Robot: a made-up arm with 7 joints. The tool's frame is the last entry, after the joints.
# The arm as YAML. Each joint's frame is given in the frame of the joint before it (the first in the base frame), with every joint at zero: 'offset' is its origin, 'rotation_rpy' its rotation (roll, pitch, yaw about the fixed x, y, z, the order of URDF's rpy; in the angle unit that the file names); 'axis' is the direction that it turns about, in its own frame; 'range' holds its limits. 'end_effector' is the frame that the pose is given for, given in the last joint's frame.
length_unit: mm
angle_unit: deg
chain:
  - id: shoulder
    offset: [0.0, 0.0, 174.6]
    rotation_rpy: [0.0, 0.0, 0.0]
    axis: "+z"
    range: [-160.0, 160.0]
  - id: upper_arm
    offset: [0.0, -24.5, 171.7]
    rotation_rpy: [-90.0, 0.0, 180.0]
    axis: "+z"
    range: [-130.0, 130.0]
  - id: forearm
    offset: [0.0, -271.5, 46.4]
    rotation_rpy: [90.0, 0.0, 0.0]
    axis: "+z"
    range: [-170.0, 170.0]
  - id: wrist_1
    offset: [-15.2, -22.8, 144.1]
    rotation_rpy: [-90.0, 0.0, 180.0]
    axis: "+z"
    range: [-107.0, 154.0]
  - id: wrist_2
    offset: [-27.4, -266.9, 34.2]
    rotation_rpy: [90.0, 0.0, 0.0]
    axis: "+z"
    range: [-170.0, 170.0]
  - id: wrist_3
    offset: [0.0, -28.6, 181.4]
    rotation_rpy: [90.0, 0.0, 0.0]
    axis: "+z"
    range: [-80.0, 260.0]
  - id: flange
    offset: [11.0, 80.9, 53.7]
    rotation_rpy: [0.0, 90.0, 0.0]
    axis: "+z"
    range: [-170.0, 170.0]
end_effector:
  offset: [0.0, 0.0, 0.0]
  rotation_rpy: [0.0, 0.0, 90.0]
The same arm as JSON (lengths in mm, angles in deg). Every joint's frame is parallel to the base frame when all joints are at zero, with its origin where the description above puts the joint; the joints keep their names.
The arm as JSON. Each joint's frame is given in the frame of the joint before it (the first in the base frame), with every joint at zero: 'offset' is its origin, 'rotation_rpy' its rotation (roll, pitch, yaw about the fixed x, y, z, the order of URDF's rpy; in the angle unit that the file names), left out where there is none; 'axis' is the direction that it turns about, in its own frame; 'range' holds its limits. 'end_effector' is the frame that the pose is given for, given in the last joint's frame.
{"length_unit": "mm", "angle_unit": "deg", "chain": [
  {"id": "shoulder", "offset": [0.0, 0.0, 174.6], "axis": "+z", "range": [-160.0, 160.0]},
  {"id": "upper_arm", "offset": [0.0, -24.5, 171.7], "axis": "-y", "range": [-130.0, 130.0]},
  {"id": "forearm", "offset": [0.0, -46.4, 271.5], "axis": "+z", "range": [-170.0, 170.0]},
  {"id": "wrist_1", "offset": [15.2, 22.8, 144.1], "axis": "+y", "range": [-107.0, 154.0]},
  {"id": "wrist_2", "offset": [-27.4, 34.2, 266.9], "axis": "+z", "range": [-170.0, 170.0]},
  {"id": "wrist_3", "offset": [0.0, -28.6, 181.4], "axis": "-y", "range": [-80.0, 260.0]},
  {"id": "flange", "offset": [11.0, -53.7, 80.9], "axis": "+x", "range": [-170.0, 170.0]}
], "end_effector": {"offset": [0.0, 0.0, 0.0], "rotation_rpy": [180.0, -90.0, 0.0]}}

